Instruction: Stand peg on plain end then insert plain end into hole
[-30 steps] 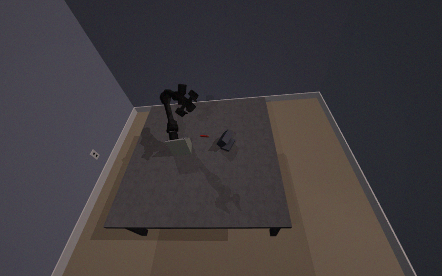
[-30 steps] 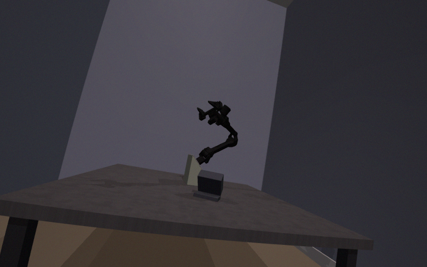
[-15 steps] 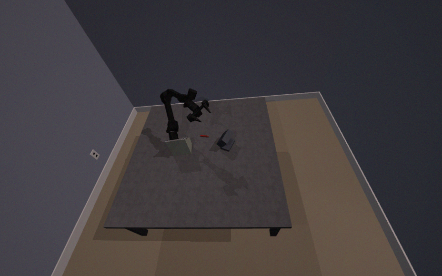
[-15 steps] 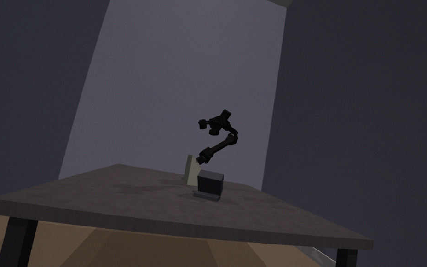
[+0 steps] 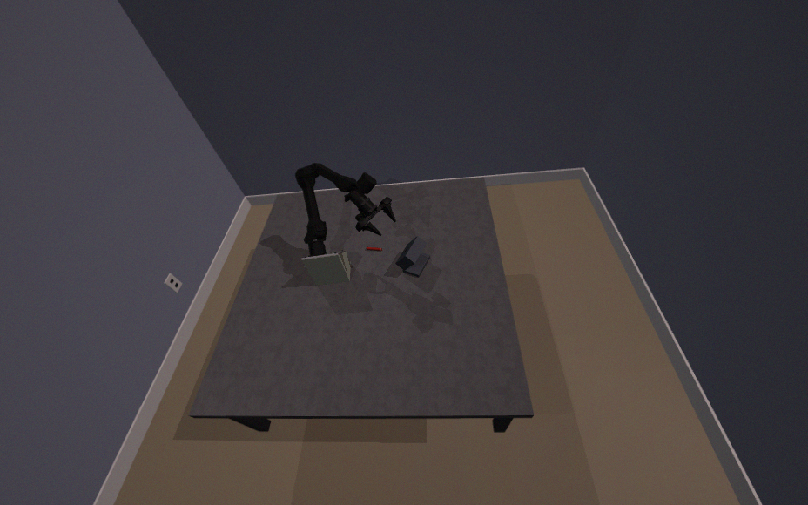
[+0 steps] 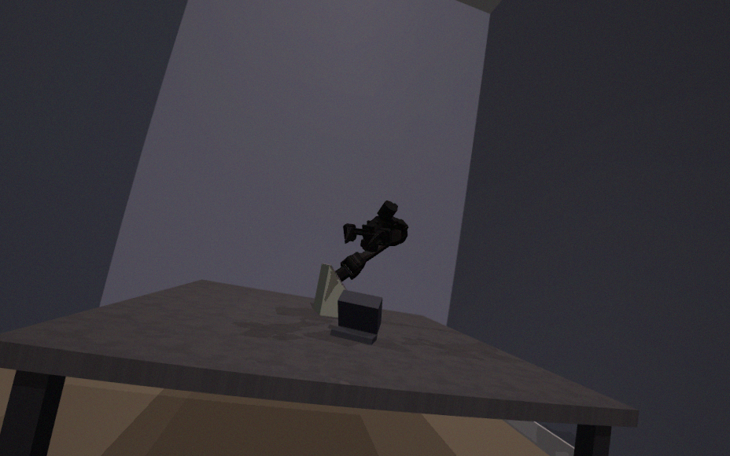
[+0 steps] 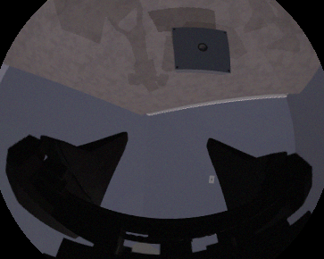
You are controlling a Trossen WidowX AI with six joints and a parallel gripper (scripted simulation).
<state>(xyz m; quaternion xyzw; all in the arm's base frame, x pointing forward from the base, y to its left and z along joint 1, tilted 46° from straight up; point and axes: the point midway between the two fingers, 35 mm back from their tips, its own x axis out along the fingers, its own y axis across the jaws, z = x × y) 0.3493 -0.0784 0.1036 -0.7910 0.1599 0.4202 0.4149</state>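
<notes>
Right now the red peg is 110 mm behind my gripper tip, 140 mm to the left of it and 290 mm below it. From my gripper tip the other things lie so: panel 70 mm ahead, 40 mm to the left, 220 mm below.
</notes>
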